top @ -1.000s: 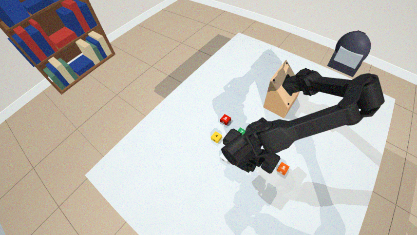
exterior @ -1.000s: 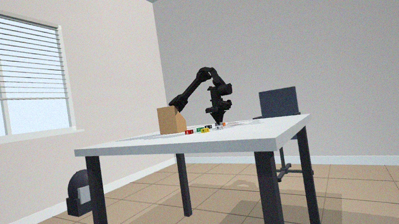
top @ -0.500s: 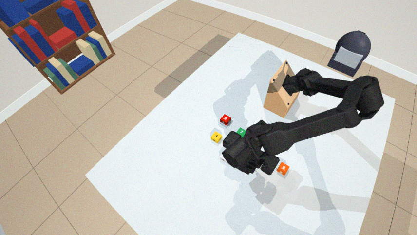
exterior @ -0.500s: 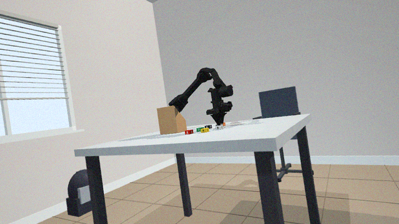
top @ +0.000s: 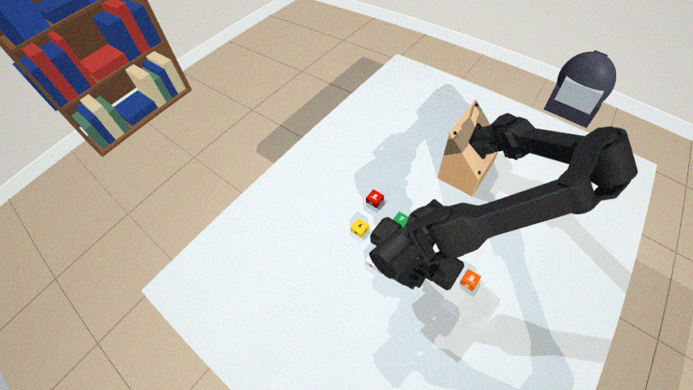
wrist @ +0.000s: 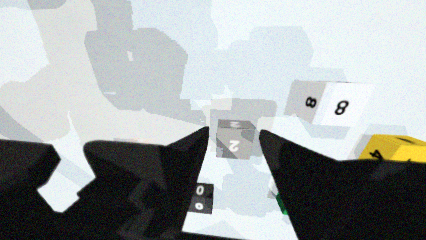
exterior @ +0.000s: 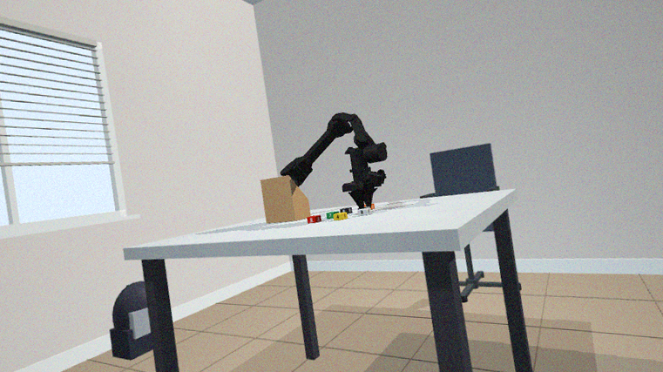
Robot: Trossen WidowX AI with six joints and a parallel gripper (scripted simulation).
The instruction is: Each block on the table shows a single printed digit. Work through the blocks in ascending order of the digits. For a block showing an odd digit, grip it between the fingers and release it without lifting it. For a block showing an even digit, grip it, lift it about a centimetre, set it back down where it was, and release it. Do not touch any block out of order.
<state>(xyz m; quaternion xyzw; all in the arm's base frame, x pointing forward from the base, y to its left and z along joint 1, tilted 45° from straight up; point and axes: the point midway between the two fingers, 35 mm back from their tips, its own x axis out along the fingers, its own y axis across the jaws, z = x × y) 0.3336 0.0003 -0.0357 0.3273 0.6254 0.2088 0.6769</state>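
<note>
The grey block marked 2 lies 1 cm behind my gripper tip. Also, from my gripper tip: black block: 9 cm behind, 5 cm to the left; then white block: 8 cm to the right, 2 cm ahead; then green block marked 7: 10 cm behind, 7 cm to the right.
</note>
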